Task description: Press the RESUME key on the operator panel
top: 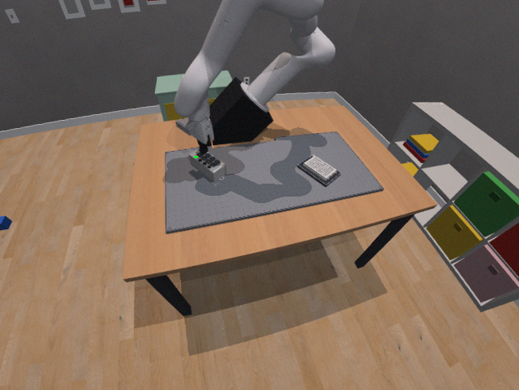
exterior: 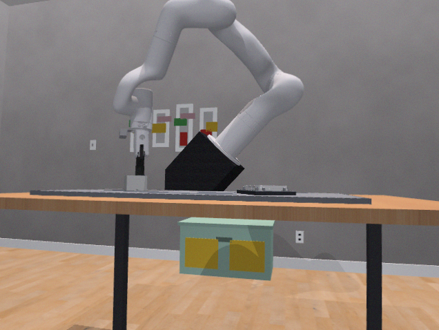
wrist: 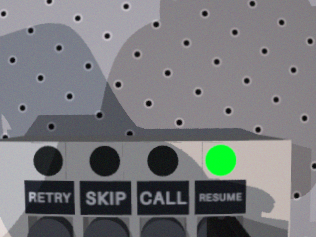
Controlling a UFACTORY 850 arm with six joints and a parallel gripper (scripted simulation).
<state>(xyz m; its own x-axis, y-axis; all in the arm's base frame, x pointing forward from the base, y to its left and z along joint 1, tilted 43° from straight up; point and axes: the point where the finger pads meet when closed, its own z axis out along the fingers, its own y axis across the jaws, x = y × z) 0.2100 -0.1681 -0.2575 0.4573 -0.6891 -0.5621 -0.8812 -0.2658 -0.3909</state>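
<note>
My gripper is now 40 mm short of the operator panel, 30 mm above it and 20 mm to the right of it. Round my hand: white ribbed block (470 mm to the left, 210 mm ahead, 50 mm below).
</note>
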